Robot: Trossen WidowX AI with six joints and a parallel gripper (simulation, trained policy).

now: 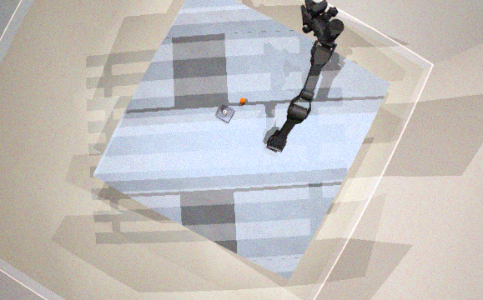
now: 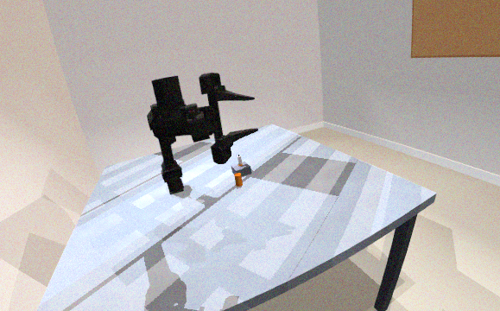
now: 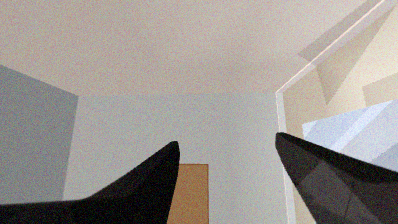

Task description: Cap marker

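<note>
The orange cap lies 420 mm to the left of my gripper tip, 360 mm below it and 60 mm ahead of it. The rest, counted from my gripper tip: holder block (520 mm to the left, 370 mm below, 110 mm ahead).
</note>
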